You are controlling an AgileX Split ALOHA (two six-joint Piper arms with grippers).
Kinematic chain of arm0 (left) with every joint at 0, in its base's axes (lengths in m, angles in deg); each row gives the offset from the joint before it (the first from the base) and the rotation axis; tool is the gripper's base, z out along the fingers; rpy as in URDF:
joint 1: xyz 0 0 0.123 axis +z
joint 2: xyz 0 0 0 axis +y
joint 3: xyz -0.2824 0 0.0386 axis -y
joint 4: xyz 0.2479 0 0.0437 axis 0.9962 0 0.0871
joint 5: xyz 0 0 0 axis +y
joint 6: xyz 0.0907 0 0.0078 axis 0.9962 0 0.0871
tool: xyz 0 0 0 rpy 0 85 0
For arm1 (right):
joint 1: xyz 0 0 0.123 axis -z
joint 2: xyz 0 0 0 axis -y
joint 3: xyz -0.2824 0 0.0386 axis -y
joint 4: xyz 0.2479 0 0.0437 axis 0.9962 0 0.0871
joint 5: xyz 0 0 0 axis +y
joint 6: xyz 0.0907 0 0.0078 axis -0.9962 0 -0.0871
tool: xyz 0 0 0 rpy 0 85 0
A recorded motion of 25 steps. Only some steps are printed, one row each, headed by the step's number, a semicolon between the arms.
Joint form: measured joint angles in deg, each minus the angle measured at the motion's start. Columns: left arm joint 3, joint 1, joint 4, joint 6, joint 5, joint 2; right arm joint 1, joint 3, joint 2, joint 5, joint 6, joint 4.
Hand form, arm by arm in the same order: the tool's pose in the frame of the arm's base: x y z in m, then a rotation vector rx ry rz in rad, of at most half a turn. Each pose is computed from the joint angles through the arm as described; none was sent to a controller.
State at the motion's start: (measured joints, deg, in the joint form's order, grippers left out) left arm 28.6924 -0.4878 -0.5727 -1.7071 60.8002 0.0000; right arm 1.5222 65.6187 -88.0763 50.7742 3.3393 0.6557
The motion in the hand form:
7: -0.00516 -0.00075 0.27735 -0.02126 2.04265 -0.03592; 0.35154 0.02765 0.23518 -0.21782 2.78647 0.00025
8: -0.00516 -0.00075 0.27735 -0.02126 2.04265 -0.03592; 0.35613 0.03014 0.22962 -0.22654 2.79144 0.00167
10: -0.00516 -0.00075 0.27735 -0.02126 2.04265 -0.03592; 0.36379 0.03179 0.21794 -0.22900 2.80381 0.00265
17: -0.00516 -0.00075 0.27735 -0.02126 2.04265 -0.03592; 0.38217 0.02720 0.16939 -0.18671 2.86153 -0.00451
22: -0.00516 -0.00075 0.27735 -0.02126 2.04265 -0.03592; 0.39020 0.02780 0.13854 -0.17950 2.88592 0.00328
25: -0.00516 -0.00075 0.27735 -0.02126 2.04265 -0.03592; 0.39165 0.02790 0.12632 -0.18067 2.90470 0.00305
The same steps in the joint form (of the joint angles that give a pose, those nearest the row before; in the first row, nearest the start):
7: 0.00 0.00 0.00 0.00 0.00 -0.07; -6.02 5.85 -10.78 -3.02 1.10 -0.66
8: 0.00 0.00 0.00 0.00 0.00 -0.07; -6.36 6.37 -12.12 -3.52 1.10 -0.66
10: 0.00 0.00 0.00 0.00 0.00 -0.07; -6.52 7.03 -14.54 -4.57 1.01 -0.66
17: 0.00 0.00 0.00 0.00 0.00 -0.07; -5.66 7.40 -22.54 -9.07 -0.29 -1.09
22: 0.00 0.00 0.00 0.00 0.00 -0.07; -5.60 7.47 -27.35 -12.45 -0.30 -0.66
25: 0.00 0.00 0.00 0.00 0.00 -0.07; -5.60 7.47 -29.18 -13.20 -0.30 -0.66

